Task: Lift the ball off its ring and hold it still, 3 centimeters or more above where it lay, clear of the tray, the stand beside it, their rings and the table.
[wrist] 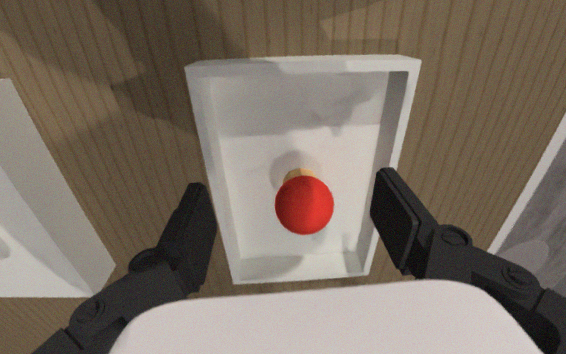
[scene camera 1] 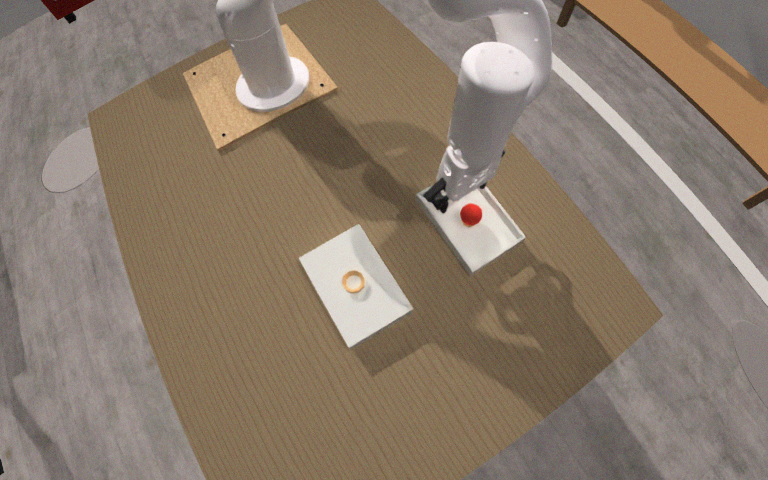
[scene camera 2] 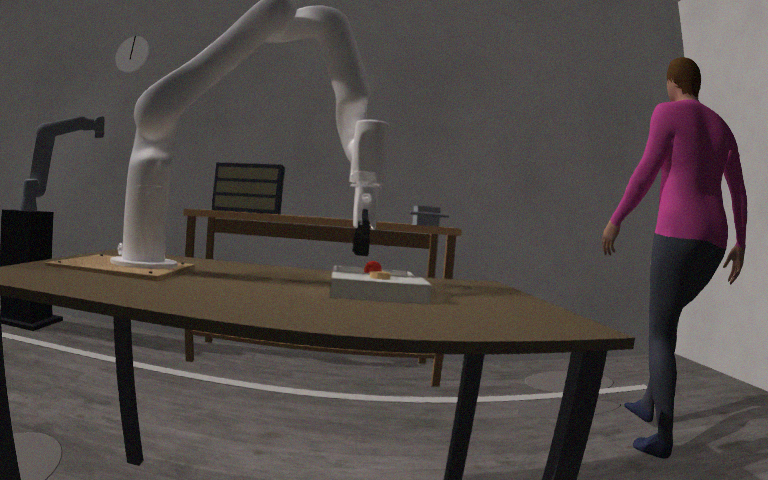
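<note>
The red ball (scene camera 1: 471, 214) (scene camera 2: 372, 266) (wrist: 304, 205) rests on a small tan ring (wrist: 299, 172) inside the white walled tray (scene camera 1: 476, 251) (wrist: 300, 64). The ball hides most of that ring. My gripper (scene camera 1: 462, 196) (scene camera 2: 360, 249) (wrist: 292, 198) is open and empty. It hangs above the tray, and in the scene camera 2 view its fingertips are higher than the ball. In the wrist view the ball shows between the two black fingers, with a gap on each side.
A white stand (scene camera 1: 342, 322) (scene camera 2: 379, 291) (wrist: 75, 245) stands beside the tray with an orange ring (scene camera 1: 343, 281) (scene camera 2: 380, 275) on top. Both are on the wooden table (scene camera 1: 254, 339) (scene camera 2: 254, 305). A person (scene camera 2: 690, 175) is beyond the table's right end.
</note>
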